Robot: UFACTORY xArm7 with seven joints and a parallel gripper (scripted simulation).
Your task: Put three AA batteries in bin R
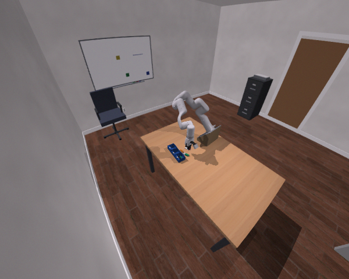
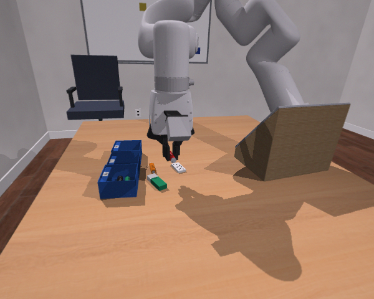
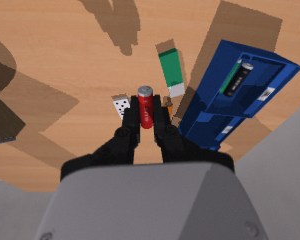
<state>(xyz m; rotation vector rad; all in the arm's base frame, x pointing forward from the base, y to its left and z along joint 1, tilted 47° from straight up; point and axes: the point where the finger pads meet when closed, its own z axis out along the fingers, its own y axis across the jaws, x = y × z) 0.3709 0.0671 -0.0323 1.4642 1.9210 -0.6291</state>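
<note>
Now: hand 110 mm short of the green AA battery, 70 mm above it and 30 mm to the right of it. Round my hand: red battery 20 mm below; then white domino 80 mm below, 70 mm to the right, 30 mm behind; then green-and-white block 80 mm below, 40 mm ahead.
</note>
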